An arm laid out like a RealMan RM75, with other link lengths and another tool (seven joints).
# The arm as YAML. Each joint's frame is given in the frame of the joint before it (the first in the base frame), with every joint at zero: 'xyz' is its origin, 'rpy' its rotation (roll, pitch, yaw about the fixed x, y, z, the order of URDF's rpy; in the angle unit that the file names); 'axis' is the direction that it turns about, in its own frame. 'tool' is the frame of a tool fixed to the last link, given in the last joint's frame.
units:
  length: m
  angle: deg
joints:
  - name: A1
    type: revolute
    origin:
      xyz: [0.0, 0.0, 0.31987]
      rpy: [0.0, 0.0, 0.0]
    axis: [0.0, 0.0, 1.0]
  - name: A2
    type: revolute
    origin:
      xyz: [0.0, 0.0, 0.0]
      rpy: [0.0, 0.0, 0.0]
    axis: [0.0, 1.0, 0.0]
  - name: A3
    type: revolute
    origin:
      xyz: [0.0, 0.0, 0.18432]
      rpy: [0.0, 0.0, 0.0]
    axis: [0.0, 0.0, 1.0]
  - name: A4
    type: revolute
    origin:
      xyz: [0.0, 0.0, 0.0]
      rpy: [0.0, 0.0, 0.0]
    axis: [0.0, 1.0, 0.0]
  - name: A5
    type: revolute
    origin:
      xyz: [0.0, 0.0, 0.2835]
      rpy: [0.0, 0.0, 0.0]
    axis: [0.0, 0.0, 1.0]
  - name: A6
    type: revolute
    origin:
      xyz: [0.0, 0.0, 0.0]
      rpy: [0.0, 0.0, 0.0]
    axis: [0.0, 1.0, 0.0]
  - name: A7
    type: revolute
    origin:
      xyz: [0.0, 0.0, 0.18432]
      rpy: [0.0, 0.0, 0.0]
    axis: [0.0, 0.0, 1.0]
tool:
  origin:
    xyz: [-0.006, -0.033, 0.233]
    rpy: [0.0, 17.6, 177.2]
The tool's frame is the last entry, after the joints.
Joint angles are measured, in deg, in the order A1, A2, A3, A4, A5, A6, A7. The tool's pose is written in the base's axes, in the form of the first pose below.
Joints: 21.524 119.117 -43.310 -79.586 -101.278 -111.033 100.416
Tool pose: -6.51 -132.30 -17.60 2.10 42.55 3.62
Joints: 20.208 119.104 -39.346 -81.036 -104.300 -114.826 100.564
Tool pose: -9.26 -134.45 -19.02 5.21 41.52 4.45
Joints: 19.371 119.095 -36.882 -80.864 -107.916 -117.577 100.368
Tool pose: -13.28 -136.58 -19.02 8.27 40.34 4.14
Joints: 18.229 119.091 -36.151 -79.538 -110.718 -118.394 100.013
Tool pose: -17.84 -137.71 -18.81 10.92 39.53 3.28
